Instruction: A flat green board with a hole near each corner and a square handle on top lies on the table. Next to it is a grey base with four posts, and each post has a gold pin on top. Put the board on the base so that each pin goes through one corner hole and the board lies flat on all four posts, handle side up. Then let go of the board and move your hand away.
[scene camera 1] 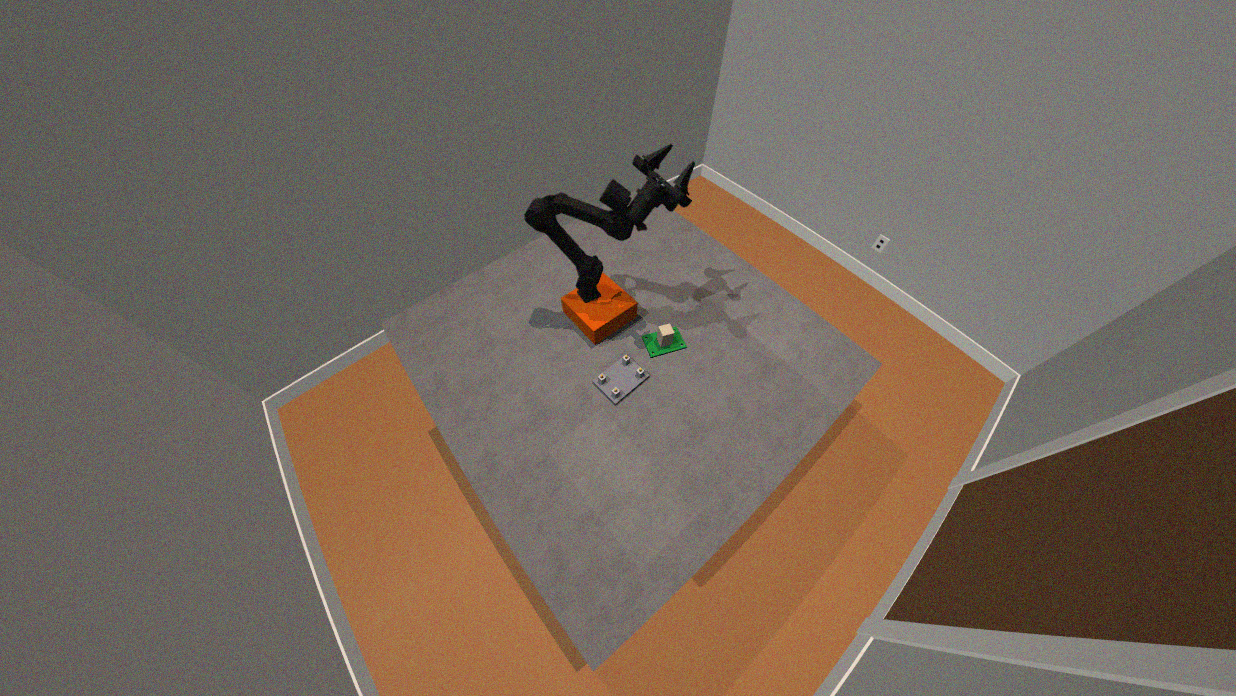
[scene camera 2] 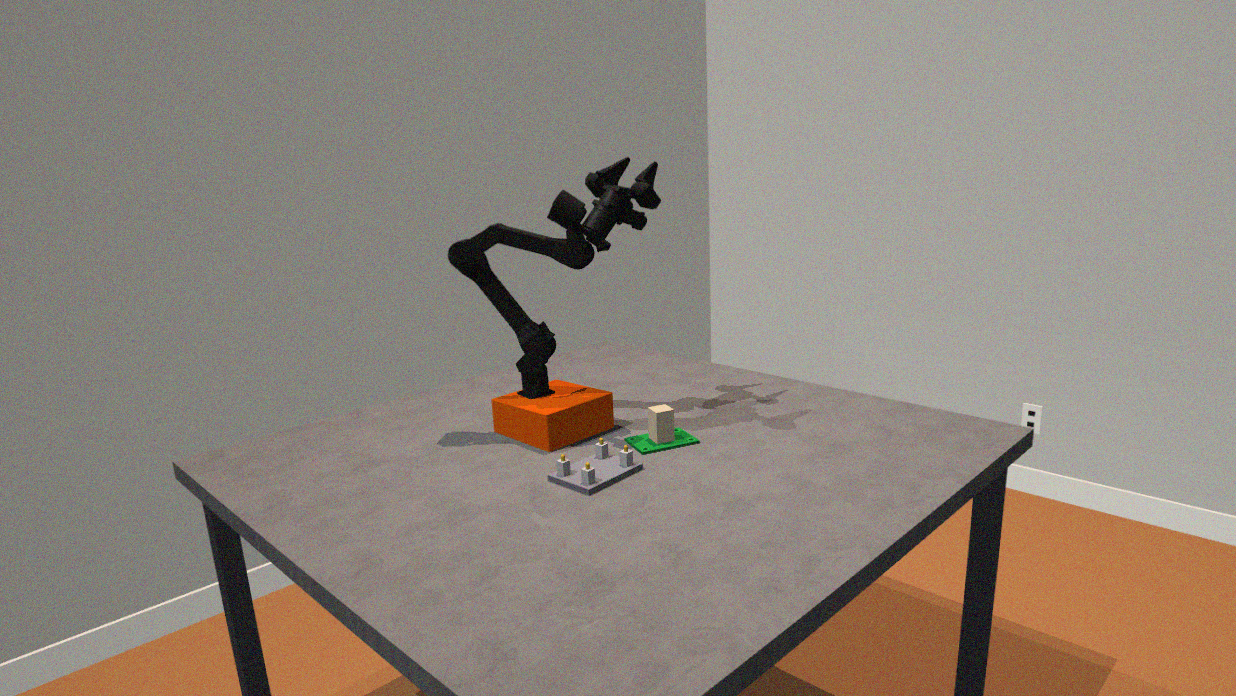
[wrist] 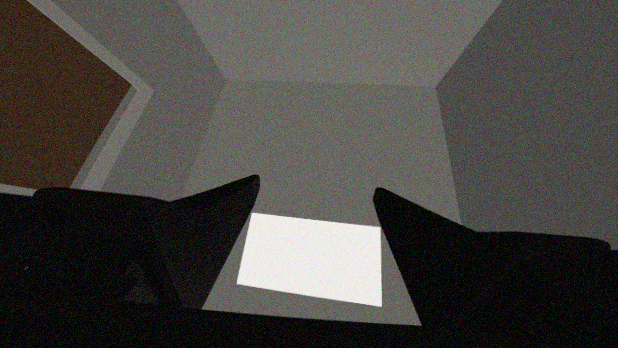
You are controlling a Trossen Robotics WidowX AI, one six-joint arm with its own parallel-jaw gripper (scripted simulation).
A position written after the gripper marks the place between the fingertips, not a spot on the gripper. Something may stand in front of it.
Observation:
The gripper point(scene camera 2: 642, 160) is open, with nothing in its grasp. Further things: a grey base point(scene camera 1: 623, 377).
The gripper shows as well in scene camera 1 point(scene camera 1: 682, 153) and in the wrist view point(wrist: 317, 187).

